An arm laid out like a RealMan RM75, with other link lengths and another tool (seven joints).
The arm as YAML. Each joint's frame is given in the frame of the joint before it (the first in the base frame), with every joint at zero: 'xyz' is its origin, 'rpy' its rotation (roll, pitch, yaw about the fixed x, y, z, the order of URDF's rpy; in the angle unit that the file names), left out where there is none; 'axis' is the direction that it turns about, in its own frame. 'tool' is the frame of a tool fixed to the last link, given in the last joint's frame.
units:
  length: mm
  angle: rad
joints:
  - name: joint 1
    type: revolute
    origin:
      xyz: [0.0, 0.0, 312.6]
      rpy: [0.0, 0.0, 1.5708]
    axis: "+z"
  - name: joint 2
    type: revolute
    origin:
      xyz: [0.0, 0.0, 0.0]
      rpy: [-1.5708, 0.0, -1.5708]
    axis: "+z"
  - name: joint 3
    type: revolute
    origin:
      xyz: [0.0, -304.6, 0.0]
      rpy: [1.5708, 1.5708, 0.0]
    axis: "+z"
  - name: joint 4
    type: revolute
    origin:
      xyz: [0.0, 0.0, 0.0]
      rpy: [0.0, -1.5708, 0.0]
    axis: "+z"
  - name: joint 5
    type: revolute
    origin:
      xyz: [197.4, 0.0, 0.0]
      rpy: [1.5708, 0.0, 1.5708]
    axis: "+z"
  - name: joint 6
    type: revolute
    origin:
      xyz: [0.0, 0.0, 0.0]
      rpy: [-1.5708, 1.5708, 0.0]
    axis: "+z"
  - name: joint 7
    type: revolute
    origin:
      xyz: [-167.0, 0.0, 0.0]
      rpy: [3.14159, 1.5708, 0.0]
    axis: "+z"
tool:
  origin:
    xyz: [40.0, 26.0, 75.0]
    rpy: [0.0, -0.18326, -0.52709]
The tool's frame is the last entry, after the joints.
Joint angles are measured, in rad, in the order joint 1, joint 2, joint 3, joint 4, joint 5, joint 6, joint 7. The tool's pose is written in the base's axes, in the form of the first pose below.
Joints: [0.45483 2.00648 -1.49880 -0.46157 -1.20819 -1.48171 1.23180]
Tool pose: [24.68 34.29 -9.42], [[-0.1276 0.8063 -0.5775], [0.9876 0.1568 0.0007], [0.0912 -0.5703 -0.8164]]
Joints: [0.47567 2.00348 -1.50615 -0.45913 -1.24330 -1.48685 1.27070]
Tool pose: [24.62 33.89 -9.94], [[-0.1348 0.8187 -0.5581], [0.9901 0.1332 -0.0437], [0.0386 -0.5585 -0.8286]]
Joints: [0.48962 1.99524 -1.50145 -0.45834 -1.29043 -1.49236 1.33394]
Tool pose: [25.19 33.44 -10.16], [[-0.1137 0.8380 -0.5336], [0.9933 0.0845 -0.0789], [-0.0211 -0.5390 -0.8420]]
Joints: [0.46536 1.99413 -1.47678 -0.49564 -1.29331 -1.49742 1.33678]
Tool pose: [25.10 33.71 -9.42], [[-0.1143 0.8299 -0.5461], [0.9934 0.1009 -0.0547], [0.0097 -0.5487 -0.8360]]
